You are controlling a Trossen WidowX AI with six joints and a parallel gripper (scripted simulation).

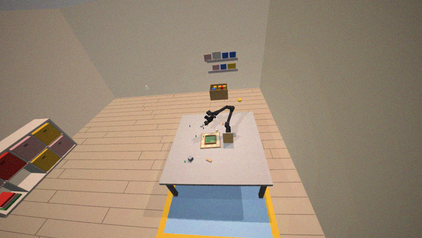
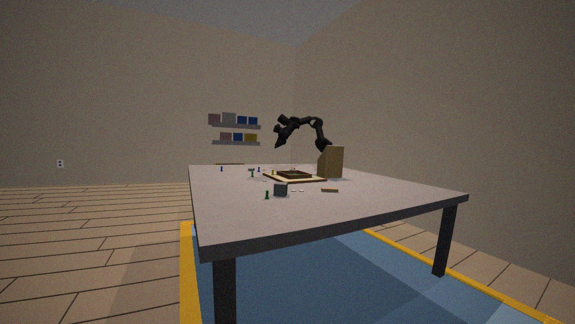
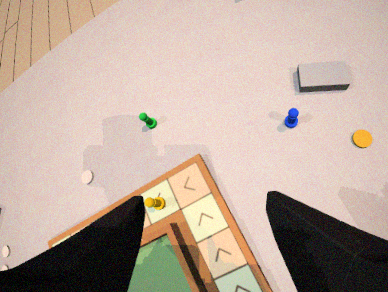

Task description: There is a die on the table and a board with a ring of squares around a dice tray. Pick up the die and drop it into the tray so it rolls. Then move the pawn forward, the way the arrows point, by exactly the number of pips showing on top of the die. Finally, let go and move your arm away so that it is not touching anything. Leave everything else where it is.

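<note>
My gripper tip is 170 mm above the white die, 160 mm past it and 20 mm to the left of it. The rest, counted from my gripper tip: flat grey block: 180 mm to the right, 170 mm below, 90 mm ahead; green dice tray: 170 mm below, 160 mm to the left, 50 mm behind; yellow pawn: 150 mm below, 90 mm to the left, 60 mm ahead.
</note>
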